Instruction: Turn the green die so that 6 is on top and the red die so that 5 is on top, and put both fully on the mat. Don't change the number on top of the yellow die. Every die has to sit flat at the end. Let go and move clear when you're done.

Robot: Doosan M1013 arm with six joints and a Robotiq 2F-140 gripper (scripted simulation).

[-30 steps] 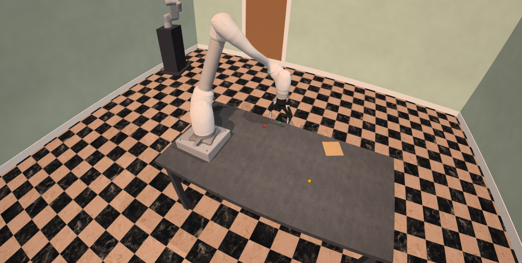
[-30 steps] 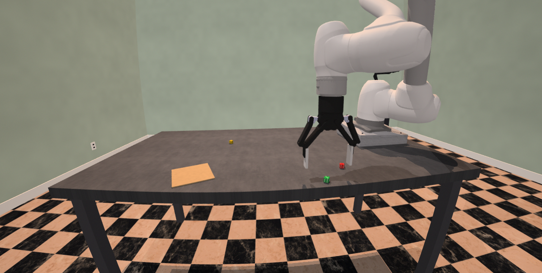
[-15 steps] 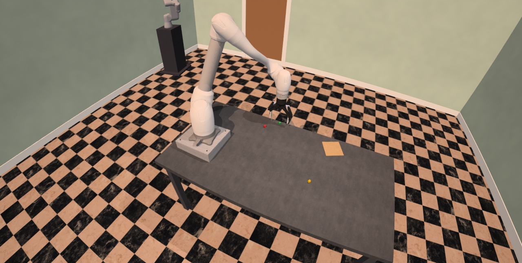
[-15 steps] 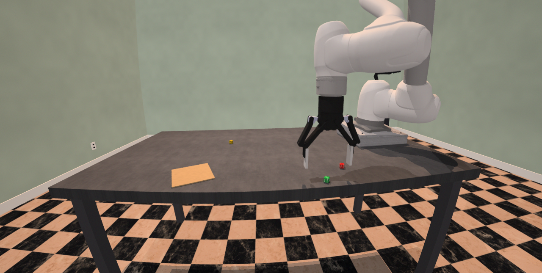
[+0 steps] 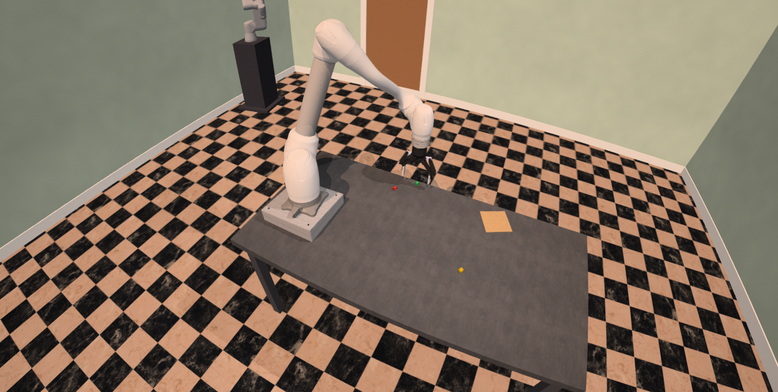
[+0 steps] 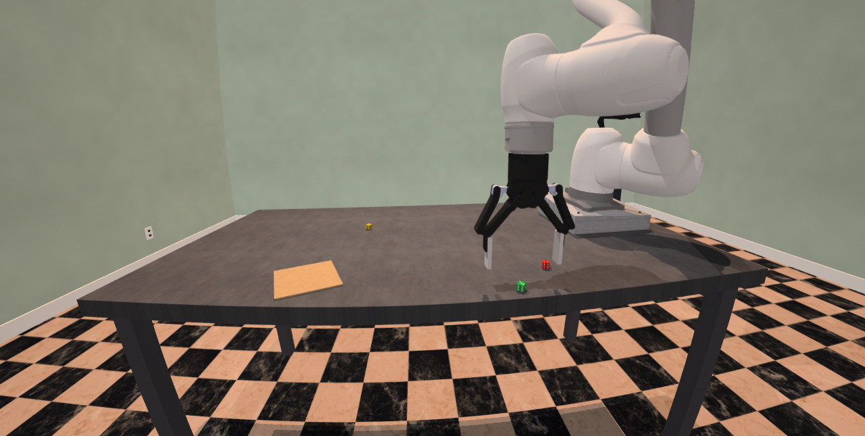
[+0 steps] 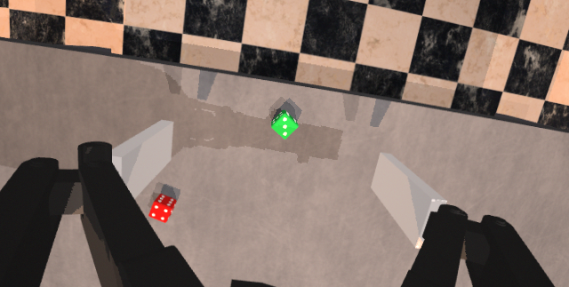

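The green die lies 10 mm ahead of my hand, 10 mm to the left of it and 50 mm below it. The rest, counted from my hand: yellow die: 300 mm ahead, 490 mm to the right, 50 mm below; red die: 100 mm behind, 60 mm to the right, 50 mm below; orange mat: 450 mm ahead, 150 mm to the right, 60 mm below.
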